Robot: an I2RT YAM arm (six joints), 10 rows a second.
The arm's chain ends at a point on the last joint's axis. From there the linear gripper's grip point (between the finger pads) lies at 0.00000 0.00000 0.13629 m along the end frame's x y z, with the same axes.
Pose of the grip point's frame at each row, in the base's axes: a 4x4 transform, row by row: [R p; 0 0 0 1], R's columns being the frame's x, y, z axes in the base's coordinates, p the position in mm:
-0.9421, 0.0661, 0.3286, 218.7; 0.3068, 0.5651, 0.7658, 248.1; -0.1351, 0.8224, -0.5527, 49.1; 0, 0, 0, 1
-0.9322, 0.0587, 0.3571, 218.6; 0.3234, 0.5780, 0.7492, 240.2; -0.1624, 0.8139, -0.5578, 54.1; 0, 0, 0, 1
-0.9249, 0.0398, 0.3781, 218.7; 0.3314, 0.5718, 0.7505, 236.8; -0.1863, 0.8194, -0.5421, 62.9; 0, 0, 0, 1
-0.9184, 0.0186, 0.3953, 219.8; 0.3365, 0.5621, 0.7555, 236.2; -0.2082, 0.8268, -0.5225, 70.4; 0, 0, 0, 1
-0.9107, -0.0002, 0.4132, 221.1; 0.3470, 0.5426, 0.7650, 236.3; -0.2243, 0.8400, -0.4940, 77.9; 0, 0, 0, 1
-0.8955, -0.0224, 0.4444, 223.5; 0.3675, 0.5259, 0.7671, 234.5; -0.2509, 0.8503, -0.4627, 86.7; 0, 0, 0, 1
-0.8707, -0.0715, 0.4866, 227.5; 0.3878, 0.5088, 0.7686, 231.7; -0.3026, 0.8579, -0.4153, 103.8; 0, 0, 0, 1
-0.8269, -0.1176, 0.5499, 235.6; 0.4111, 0.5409, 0.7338, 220.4; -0.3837, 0.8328, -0.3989, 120.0; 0, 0, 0, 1
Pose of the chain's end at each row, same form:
-0.9421, 0.0661, 0.3286, 173.9; 0.3068, 0.5651, 0.7658, 143.7; -0.1351, 0.8224, -0.5527, 124.4; 0, 0, 0, 1
-0.9322, 0.0587, 0.3571, 169.9; 0.3234, 0.5780, 0.7492, 138.1; -0.1624, 0.8139, -0.5578, 130.1; 0, 0, 0, 1
-0.9249, 0.0398, 0.3781, 167.2; 0.3314, 0.5718, 0.7505, 134.5; -0.1863, 0.8194, -0.5421, 136.8; 0, 0, 0, 1
-0.9184, 0.0186, 0.3953, 165.9; 0.3365, 0.5621, 0.7555, 133.2; -0.2082, 0.8268, -0.5225, 141.6; 0, 0, 0, 1
-0.9107, -0.0002, 0.4132, 164.8; 0.3470, 0.5426, 0.7650, 132.0; -0.2243, 0.8400, -0.4940, 145.2; 0, 0, 0, 1
-0.8955, -0.0224, 0.4444, 162.9; 0.3675, 0.5259, 0.7671, 130.0; -0.2509, 0.8503, -0.4627, 149.8; 0, 0, 0, 1
-0.8707, -0.0715, 0.4866, 161.2; 0.3878, 0.5088, 0.7686, 126.9; -0.3026, 0.8579, -0.4153, 160.4; 0, 0, 0, 1
-0.8269, -0.1176, 0.5499, 160.7; 0.4111, 0.5409, 0.7338, 120.4; -0.3837, 0.8328, -0.3989, 174.4; 0, 0, 0, 1

